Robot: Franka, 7 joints.
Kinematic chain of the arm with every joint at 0, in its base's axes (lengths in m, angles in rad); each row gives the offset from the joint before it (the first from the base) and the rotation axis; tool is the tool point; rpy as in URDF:
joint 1: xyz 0 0 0.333 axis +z
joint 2: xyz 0 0 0 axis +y
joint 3: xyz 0 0 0.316 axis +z
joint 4: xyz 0.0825 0 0 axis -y
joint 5: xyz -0.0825 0 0.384 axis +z
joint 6: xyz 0 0 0 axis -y
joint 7: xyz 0.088 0 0 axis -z
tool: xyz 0 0 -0.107 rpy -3.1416 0 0
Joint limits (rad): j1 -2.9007..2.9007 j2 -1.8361..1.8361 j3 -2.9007..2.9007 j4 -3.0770..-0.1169 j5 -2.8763..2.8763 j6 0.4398..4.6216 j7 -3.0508..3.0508
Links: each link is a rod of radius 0.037 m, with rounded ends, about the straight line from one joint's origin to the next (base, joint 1, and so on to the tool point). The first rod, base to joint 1, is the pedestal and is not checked.
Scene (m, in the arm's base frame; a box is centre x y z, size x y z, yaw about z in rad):
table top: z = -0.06
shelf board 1: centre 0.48 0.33 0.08 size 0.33 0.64 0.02 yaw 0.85
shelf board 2: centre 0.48 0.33 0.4 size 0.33 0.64 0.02 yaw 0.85
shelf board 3: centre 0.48 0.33 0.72 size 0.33 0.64 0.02 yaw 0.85
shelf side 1: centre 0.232 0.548 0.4 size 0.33 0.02 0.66 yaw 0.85
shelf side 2: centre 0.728 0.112 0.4 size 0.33 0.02 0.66 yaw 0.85
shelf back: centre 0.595 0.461 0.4 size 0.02 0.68 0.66 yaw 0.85
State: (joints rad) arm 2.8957 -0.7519 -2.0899 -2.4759 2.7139 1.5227 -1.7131
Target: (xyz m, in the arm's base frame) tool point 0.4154 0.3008 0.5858
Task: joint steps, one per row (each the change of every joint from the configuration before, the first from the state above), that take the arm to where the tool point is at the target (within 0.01 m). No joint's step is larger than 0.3 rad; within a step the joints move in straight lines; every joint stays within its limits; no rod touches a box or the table.
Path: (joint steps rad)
1: -0.0790 0.0330 -0.0740 -0.1503 -0.2502 -0.1212 0.0000
2: -0.0789 0.0330 -0.0741 -0.1502 -0.2502 -0.1211 0.0000
3: -0.0790 0.0330 -0.0740 -0.1503 -0.2502 -0.1212 0.0000
4: -0.0790 0.0330 -0.0740 -0.1503 -0.2502 -0.1212 0.0000
5: 0.0473 0.2736 -0.0682 0.0421 0.2134 -0.1001 0.0000
6: 0.0473 0.2737 -0.0682 0.0421 0.2134 -0.1001 0.0000
7: 0.0473 0.2737 -0.0681 0.0421 0.2134 -0.1001 0.0000
8: 0.0473 0.2736 -0.0682 0.0421 0.2135 -0.1001 0.0000
9: 0.0473 0.2737 -0.0682 0.0421 0.2134 -0.1001 0.0000
10: -0.0012 -0.2092 0.1323 0.1991 -0.0123 0.1663 0.0000
11: -0.0013 -0.2092 0.1323 0.1991 -0.0124 0.1663 0.0000
12: -0.0012 -0.2091 0.1324 0.1992 -0.0123 0.1664 0.0000

